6 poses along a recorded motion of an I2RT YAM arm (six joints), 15 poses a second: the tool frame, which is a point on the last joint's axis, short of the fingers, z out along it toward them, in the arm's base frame.
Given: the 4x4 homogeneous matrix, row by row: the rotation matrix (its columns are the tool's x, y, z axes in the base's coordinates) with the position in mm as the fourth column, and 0 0 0 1 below. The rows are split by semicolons.
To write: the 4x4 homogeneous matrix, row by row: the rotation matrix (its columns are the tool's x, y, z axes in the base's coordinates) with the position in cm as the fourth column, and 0 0 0 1 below. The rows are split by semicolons. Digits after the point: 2 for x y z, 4 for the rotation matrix.
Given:
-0.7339 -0.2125 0.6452 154.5; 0.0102 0.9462 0.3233 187.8; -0.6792 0.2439 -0.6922 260.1; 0 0 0 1
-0.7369 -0.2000 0.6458 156.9; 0.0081 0.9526 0.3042 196.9; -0.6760 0.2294 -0.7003 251.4; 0 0 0 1
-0.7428 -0.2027 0.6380 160.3; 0.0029 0.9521 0.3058 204.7; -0.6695 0.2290 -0.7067 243.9; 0 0 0 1
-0.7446 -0.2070 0.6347 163.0; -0.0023 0.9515 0.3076 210.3; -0.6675 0.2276 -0.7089 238.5; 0 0 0 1
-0.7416 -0.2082 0.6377 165.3; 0.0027 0.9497 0.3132 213.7; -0.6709 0.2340 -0.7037 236.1; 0 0 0 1
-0.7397 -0.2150 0.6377 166.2; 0.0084 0.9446 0.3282 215.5; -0.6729 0.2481 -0.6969 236.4; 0 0 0 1
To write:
-0.7339 -0.2125 0.6452 15.45; 0.0102 0.9462 0.3233 18.78; -0.6792 0.2439 -0.6922 26.01; 0 0 0 1
-0.7369 -0.2000 0.6458 15.69; 0.0081 0.9526 0.3042 19.69; -0.6760 0.2294 -0.7003 25.14; 0 0 0 1
-0.7428 -0.2027 0.6380 16.03; 0.0029 0.9521 0.3058 20.47; -0.6695 0.2290 -0.7067 24.39; 0 0 0 1
-0.7446 -0.2070 0.6347 16.30; -0.0023 0.9515 0.3076 21.03; -0.6675 0.2276 -0.7089 23.85; 0 0 0 1
-0.7416 -0.2082 0.6377 16.53; 0.0027 0.9497 0.3132 21.37; -0.6709 0.2340 -0.7037 23.61; 0 0 0 1
-0.7397 -0.2150 0.6377 16.62; 0.0084 0.9446 0.3282 21.55; -0.6729 0.2481 -0.6969 23.64; 0 0 0 1

